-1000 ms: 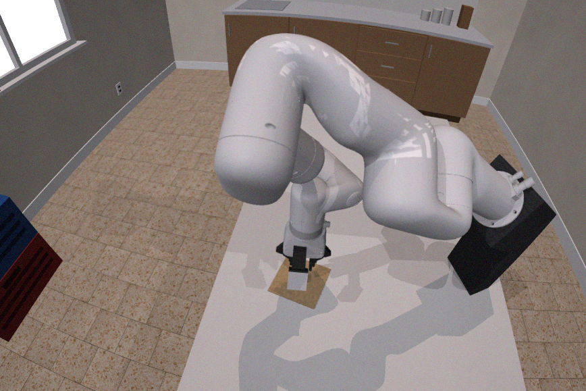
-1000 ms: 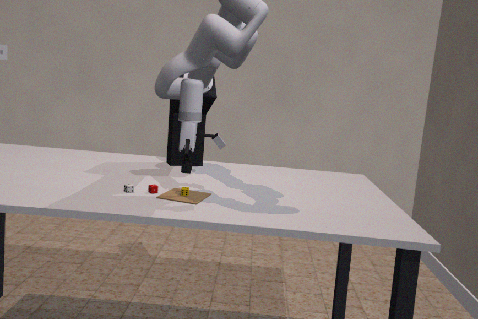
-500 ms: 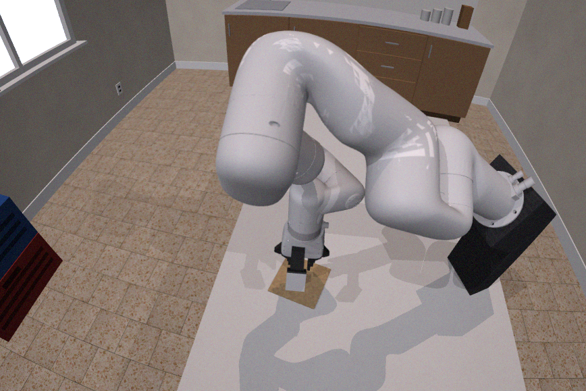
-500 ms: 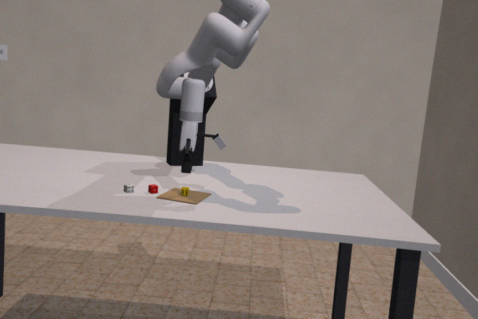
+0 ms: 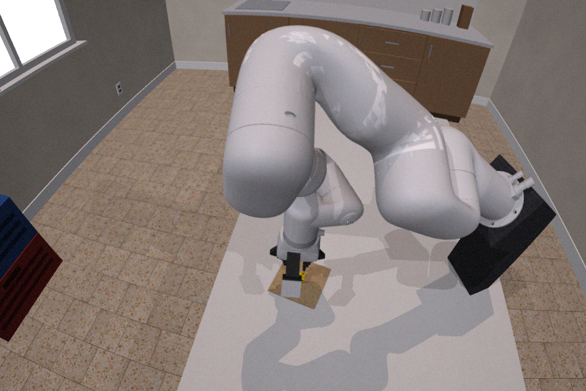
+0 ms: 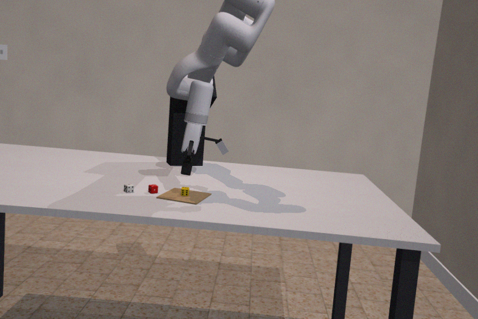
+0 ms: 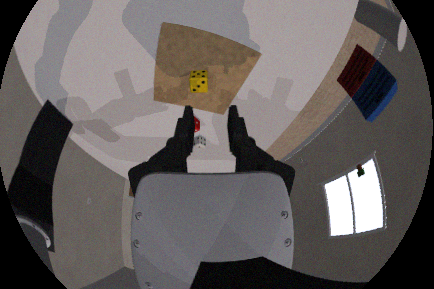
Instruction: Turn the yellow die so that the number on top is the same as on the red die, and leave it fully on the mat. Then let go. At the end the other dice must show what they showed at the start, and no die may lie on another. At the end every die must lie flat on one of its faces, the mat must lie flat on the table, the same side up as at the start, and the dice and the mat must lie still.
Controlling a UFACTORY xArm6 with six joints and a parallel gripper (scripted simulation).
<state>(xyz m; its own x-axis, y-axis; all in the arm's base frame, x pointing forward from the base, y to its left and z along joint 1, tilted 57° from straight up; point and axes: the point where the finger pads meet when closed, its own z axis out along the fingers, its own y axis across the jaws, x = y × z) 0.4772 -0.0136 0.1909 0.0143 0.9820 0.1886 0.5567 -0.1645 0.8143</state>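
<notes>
Now: the yellow die 1 cm behind my hand and 9 cm below it. The rest, counted from my hand: red die (2 cm behind, 11 cm to the right, 9 cm below); mat (1 cm behind, 10 cm below); white die (19 cm to the right, 9 cm below).
</notes>
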